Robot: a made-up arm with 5 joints.
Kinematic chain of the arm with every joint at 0, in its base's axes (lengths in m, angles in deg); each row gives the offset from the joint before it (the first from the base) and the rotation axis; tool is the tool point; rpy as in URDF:
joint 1: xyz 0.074 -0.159 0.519 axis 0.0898 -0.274 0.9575
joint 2: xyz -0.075 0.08 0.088 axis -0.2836 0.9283 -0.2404
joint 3: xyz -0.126 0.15 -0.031 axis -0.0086 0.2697 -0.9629
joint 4: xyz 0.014 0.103 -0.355 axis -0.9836 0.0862 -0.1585
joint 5: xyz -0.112 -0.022 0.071 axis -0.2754 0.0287 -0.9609
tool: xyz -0.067 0.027 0.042 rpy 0 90 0
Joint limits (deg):
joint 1: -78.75..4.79
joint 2: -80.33..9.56
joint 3: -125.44..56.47
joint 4: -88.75..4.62
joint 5: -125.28..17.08
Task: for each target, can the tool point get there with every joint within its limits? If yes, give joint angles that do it. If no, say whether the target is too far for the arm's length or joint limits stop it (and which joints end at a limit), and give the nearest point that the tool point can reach.
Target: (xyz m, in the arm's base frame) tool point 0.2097 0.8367 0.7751
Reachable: no: too far | nearest point 0.2250 0.4153 0.5552 | short by 0.476 m
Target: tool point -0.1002 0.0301 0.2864
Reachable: yes | joints -8.15 -7.08 -54.34 -3.28 -80.40
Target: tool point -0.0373 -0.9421 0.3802
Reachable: no: joint limits stop it (at a limit: joint 1) | nearest point 0.3821 -0.2962 0.2741 | short by 0.777 m
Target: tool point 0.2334 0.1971 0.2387
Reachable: yes | joints -38.83 -73.55 3.47 -8.33 1.20
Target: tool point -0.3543 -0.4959 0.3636
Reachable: no: joint limits stop it (at a limit: joint 1, joint 2) | nearest point -0.2448 -0.0525 0.2703 | short by 0.466 m
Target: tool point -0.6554 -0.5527 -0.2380
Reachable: no: too far | nearest point -0.2951 -0.0181 0.1488 | short by 0.752 m
